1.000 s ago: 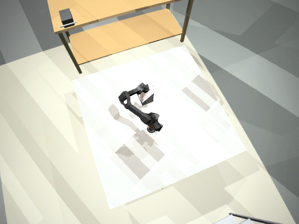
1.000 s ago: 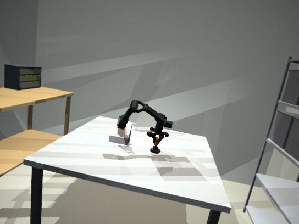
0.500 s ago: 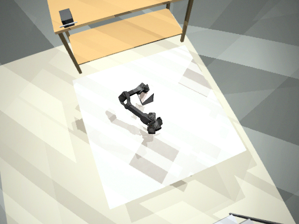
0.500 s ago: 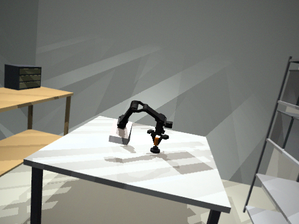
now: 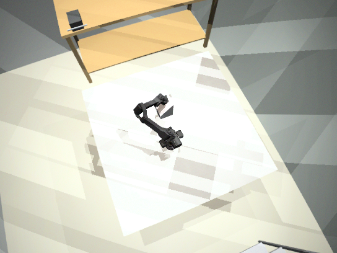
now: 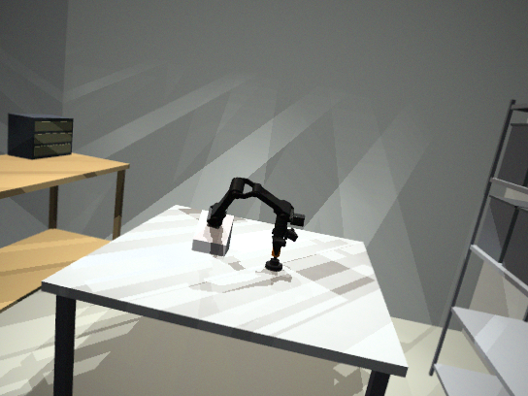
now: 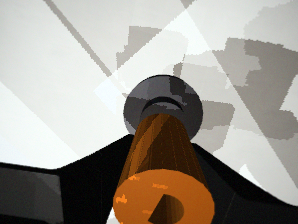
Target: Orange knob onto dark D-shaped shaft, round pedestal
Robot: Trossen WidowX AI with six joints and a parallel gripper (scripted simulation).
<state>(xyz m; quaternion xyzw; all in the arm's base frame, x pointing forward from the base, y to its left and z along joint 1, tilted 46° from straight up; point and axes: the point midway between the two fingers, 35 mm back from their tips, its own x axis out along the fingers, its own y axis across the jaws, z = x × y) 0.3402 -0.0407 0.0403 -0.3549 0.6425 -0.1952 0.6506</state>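
Now: the orange knob 2 cm above my gripper tip. From my gripper tip the other things lie so: dark round pedestal 4 cm below.
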